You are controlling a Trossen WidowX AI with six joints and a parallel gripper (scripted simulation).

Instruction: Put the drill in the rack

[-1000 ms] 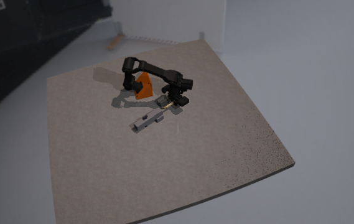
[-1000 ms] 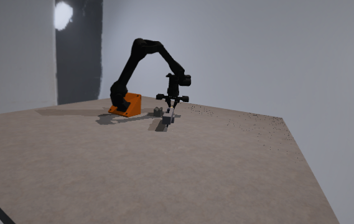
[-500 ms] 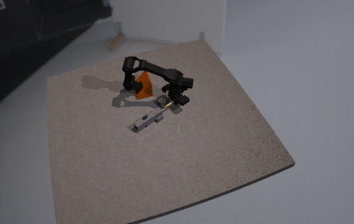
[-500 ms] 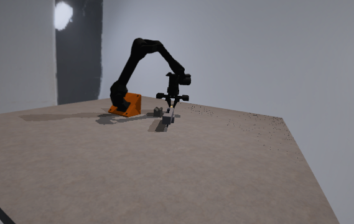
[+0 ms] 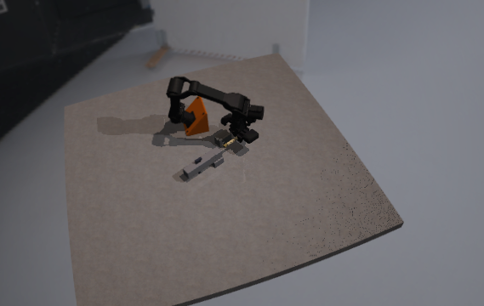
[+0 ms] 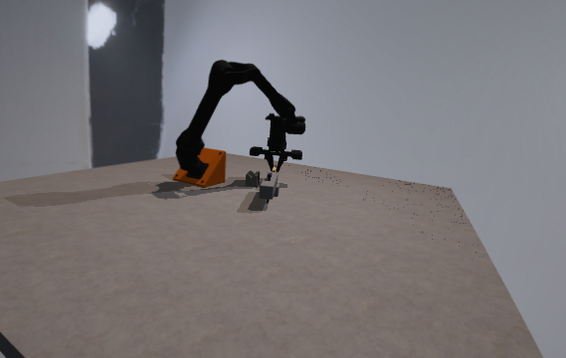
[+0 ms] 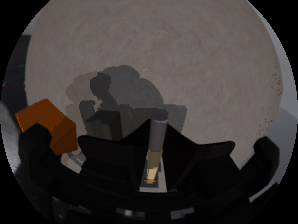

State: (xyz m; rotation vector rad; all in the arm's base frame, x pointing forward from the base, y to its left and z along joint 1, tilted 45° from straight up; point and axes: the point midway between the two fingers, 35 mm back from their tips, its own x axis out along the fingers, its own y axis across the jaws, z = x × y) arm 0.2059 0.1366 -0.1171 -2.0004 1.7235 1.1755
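My gripper tip is 40 mm to the left of the drill, 30 mm below it and 20 mm short of it. From my gripper tip the other things lie so: grey rack: 60 mm to the right, 50 mm behind, 10 mm below; then dark upright piece: 210 mm to the right, 90 mm ahead, 20 mm above; then grey holder block: 190 mm to the right, 80 mm ahead, 10 mm above.
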